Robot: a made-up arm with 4 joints.
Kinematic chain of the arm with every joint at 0, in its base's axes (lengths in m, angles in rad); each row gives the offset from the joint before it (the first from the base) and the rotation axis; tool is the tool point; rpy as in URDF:
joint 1: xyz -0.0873 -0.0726 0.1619 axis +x
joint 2: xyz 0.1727 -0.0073 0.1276 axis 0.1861 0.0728 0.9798
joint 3: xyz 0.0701 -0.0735 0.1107 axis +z
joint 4: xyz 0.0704 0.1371 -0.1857 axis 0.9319 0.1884 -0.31
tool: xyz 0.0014 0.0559 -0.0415 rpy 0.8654 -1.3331 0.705
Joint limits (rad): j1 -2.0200..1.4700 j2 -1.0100..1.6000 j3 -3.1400..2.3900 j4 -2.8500..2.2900
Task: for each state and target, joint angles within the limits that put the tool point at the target. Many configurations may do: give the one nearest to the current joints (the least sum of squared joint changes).
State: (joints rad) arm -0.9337 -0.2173 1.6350 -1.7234
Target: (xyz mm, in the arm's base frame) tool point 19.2 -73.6 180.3
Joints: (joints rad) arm -1.1566 -0.7928 2.0998 -1.8876
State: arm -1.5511 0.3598 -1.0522 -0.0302
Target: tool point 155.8 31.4 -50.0
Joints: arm -1.2531 1.0229 -0.5855 0.0715
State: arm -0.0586 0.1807 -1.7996 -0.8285
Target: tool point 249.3 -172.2 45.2
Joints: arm 0.6545 0.4467 -2.3934 -1.3624
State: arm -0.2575 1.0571 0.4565 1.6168
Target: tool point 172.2 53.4 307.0
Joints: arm 0.2334 0.4692 0.1630 1.8537
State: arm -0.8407 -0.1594 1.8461 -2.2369
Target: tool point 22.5 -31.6 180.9
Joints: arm -1.3593 -0.6748 2.1915 -2.5608
